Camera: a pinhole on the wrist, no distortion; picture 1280 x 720 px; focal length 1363.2 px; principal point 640.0 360.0 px. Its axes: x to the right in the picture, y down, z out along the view. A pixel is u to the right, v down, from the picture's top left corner.
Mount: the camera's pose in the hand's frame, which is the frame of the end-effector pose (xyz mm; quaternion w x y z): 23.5 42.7 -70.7 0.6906 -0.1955 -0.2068 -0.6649
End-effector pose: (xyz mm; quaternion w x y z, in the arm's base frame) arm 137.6 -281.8 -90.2 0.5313 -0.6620 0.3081 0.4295
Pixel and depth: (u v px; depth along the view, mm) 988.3 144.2 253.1
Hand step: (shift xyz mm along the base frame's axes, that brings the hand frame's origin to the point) -159.8 139.2 -47.7
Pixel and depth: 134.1 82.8 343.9
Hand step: -350.6 57.9 -103.6
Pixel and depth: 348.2 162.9 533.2
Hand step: -474.9 195.5 -144.4
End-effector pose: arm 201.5 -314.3 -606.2 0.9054 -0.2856 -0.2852 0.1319
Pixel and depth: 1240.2 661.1 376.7
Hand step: -125.4 279.5 204.9
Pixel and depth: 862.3 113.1 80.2
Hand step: -1.9 64.6 -38.7
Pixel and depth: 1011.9 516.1 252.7
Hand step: -76.7 197.6 68.4
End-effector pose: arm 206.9 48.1 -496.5 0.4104 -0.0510 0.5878 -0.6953
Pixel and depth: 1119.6 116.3 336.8
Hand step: 243.8 -184.2 -6.1
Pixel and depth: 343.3 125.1 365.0
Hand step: 295.8 -107.8 -183.5
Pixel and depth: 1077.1 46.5 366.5
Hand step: 281.8 -186.9 -2.3
